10 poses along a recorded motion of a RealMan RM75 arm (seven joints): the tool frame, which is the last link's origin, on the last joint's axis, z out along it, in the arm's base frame.
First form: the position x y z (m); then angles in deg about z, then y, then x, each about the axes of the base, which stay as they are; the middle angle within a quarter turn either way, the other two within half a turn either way.
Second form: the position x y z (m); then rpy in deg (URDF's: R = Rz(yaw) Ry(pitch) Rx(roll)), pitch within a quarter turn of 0, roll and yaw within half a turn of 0. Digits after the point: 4 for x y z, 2 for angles.
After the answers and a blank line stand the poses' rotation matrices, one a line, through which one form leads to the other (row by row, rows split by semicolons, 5 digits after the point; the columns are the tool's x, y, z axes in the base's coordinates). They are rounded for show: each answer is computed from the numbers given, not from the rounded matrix.
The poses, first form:
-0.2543 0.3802 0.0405 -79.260 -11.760 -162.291
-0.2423 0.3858 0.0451 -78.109 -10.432 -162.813
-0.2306 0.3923 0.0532 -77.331 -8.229 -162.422
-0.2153 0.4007 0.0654 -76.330 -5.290 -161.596
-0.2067 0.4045 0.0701 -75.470 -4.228 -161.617
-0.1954 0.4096 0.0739 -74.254 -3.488 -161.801
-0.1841 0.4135 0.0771 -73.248 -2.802 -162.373
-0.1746 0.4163 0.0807 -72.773 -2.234 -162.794
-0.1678 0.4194 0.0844 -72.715 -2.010 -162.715
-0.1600 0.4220 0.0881 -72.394 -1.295 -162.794
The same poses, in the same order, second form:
-0.2543 0.3802 0.0405 -165.14 -15.23 79.10
-0.2423 0.3858 0.0451 -166.24 -14.69 77.91
-0.2306 0.3923 0.0532 -168.07 -15.35 76.99
-0.2153 0.4007 0.0654 -170.41 -16.62 75.78
-0.2067 0.4045 0.0701 -171.18 -16.72 74.86
-0.1954 0.4096 0.0739 -171.58 -16.55 73.59
-0.1841 0.4135 0.0771 -172.11 -16.05 72.57
-0.1746 0.4163 0.0807 -172.65 -15.75 72.09
-0.1678 0.4194 0.0844 -172.82 -15.89 72.02
-0.1600 0.4220 0.0881 -173.43 -15.99 71.67

0.18244 0.96186 -0.20381; 0.94748 -0.11661 0.29780; 0.26267 -0.24744 -0.93262
0.20264 0.96237 -0.18107; 0.94587 -0.14449 0.29061; 0.25351 -0.23016 -0.93955
0.21706 0.96561 -0.14313; 0.93958 -0.16690 0.29889; 0.26473 -0.19936 -0.94349
0.23532 0.96753 -0.09220; 0.92885 -0.19596 0.31437; 0.28610 -0.15962 -0.94481
0.25020 0.96538 -0.07373; 0.92445 -0.21558 0.31451; 0.28773 -0.14685 -0.94639
0.27087 0.96069 -0.06084; 0.91949 -0.23951 0.31174; 0.28491 -0.14038 -0.94822
0.28789 0.95642 -0.04888; 0.91687 -0.26052 0.30246; 0.27654 -0.13189 -0.95191
0.29593 0.95441 -0.03898; 0.91581 -0.27189 0.29558; 0.27151 -0.12317 -0.95452
0.29694 0.95425 -0.03507; 0.91481 -0.27376 0.29694; 0.27376 -0.12026 -0.95425
0.30239 0.95292 -0.02260; 0.91252 -0.28256 0.29573; 0.27542 -0.11005 -0.95500

